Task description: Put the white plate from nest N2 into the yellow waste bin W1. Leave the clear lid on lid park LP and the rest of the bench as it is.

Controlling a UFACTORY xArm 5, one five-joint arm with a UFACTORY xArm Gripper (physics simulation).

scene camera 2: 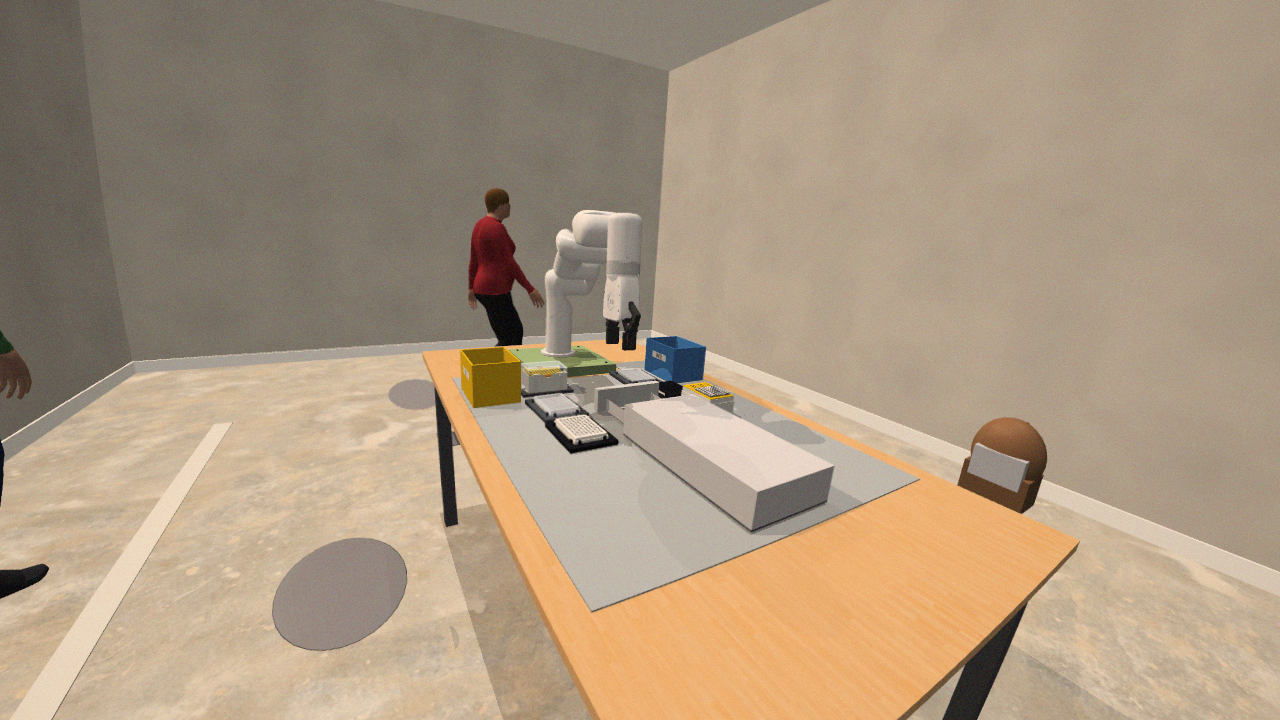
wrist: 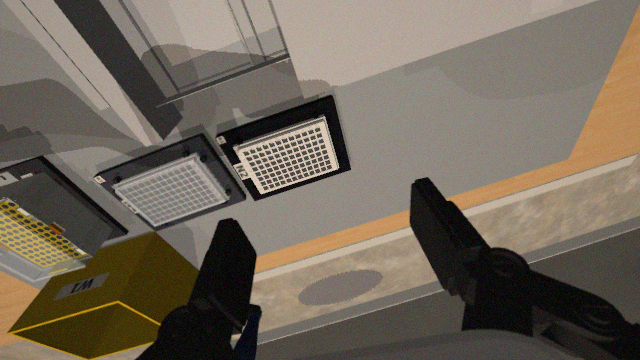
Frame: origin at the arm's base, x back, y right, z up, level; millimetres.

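Where they show: gripper, between the fingertips: (scene camera 2: 620, 346) (wrist: 326, 219); arm's base, origin of its link: (scene camera 2: 558, 353).
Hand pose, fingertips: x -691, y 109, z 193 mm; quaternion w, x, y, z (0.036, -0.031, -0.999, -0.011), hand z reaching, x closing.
Note:
Each offset is from my fingertips to the top centre of the thing. "spot": to the spot under its first point.
The white plate {dx +36, dy +77, dz -196 mm} (scene camera 2: 581, 429) (wrist: 290, 156) lies flat in the black nest N2 {spot: dx -41, dy +82, dz -211 mm} (wrist: 341, 142), in the near row on the grey mat. The yellow waste bin W1 {dx +393, dy +212, dz -103 mm} (scene camera 2: 490, 383) (wrist: 137, 267) stands at the table's far left corner in the scene view, its open top upward. My gripper (scene camera 2: 621, 334) (wrist: 326, 219) is open and empty, high above the far part of the table and away from the plate. I cannot tell which thing is the clear lid on lid park LP.
A nest with a greyish plate {spot: dx +185, dy +78, dz -198 mm} (scene camera 2: 558, 405) (wrist: 172, 190) lies next to N2. A yellow rack in a clear box {dx +390, dy +49, dz -145 mm} (scene camera 2: 544, 376) (wrist: 35, 235) stands beside W1. A long pale box (scene camera 2: 729, 447) lies on the mat. A blue bin {dx +397, dy -434, dz -103 mm} (scene camera 2: 674, 360) stands at the far right. A person (scene camera 2: 493, 259) stands behind the table.

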